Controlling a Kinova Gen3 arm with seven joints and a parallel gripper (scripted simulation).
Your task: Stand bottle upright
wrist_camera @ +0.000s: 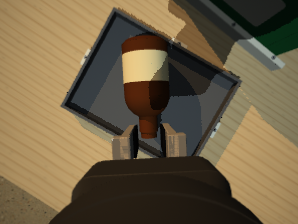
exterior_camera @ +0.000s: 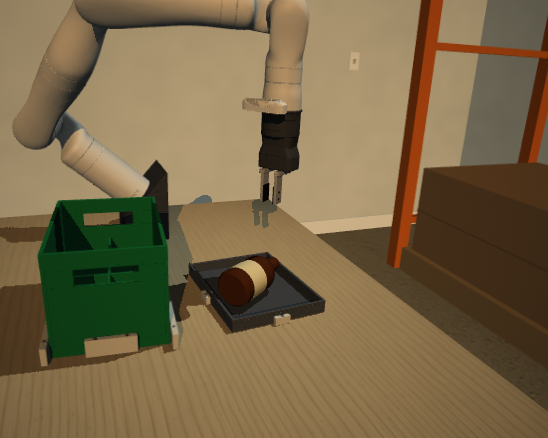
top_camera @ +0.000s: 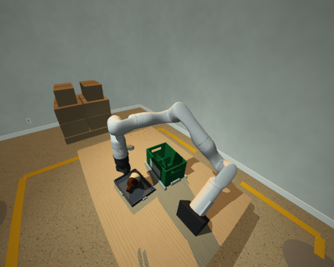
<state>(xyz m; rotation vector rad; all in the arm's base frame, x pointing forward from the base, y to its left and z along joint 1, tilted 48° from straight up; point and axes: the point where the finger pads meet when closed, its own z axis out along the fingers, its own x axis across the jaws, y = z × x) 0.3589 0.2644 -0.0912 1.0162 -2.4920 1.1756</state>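
My gripper is now 16 cm above the brown bottle, 4 cm to the left of it and 3 cm short of it. Also, from my hand: dark tray (19 cm below, 4 cm to the right, 3 cm ahead); green crate (31 cm to the right, 12 cm below, 4 cm ahead).
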